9 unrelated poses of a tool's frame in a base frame.
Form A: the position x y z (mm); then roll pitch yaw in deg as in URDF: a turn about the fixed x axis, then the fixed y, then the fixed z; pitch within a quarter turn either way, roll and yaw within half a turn.
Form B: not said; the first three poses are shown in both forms.
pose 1, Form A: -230 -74 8 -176.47 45.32 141.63
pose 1, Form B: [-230 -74 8], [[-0.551 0.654 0.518], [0.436 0.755 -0.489], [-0.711 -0.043 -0.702]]
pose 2, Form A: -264 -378 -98 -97.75 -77.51 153.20
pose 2, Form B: [-264 -378 -98], [[-0.193 -0.803 -0.564], [0.098 0.557 -0.825], [0.976 -0.214 -0.029]]
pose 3, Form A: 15 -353 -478 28.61 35.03 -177.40
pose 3, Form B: [15 -353 -478], [[-0.818 -0.235 -0.525], [-0.037 -0.889 0.455], [-0.574 0.392 0.719]]
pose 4, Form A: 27 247 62 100.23 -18.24 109.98
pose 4, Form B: [27 247 62], [[-0.325 0.272 0.906], [0.893 -0.229 0.389], [0.313 0.935 -0.169]]
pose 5, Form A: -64 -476 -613 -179.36 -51.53 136.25
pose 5, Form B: [-64 -476 -613], [[-0.449 0.685 -0.573], [0.430 0.728 0.533], [0.783 -0.007 -0.622]]
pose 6, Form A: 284 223 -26 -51.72 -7.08 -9.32
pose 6, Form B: [284 223 -26], [[0.979 0.196 0.052], [-0.161 0.596 0.787], [0.123 -0.779 0.615]]
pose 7, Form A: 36 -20 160 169.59 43.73 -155.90
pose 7, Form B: [36 -20 160], [[-0.660 -0.516 0.547], [-0.295 0.847 0.443], [-0.691 0.131 -0.711]]
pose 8, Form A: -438 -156 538 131.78 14.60 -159.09
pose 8, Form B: [-438 -156 538], [[-0.904 -0.413 -0.109], [-0.345 0.555 0.757], [-0.252 0.722 -0.645]]
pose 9, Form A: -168 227 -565 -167.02 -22.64 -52.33
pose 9, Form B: [-168 227 -565], [[0.564 -0.718 0.407], [-0.731 -0.664 -0.160], [0.385 -0.207 -0.899]]
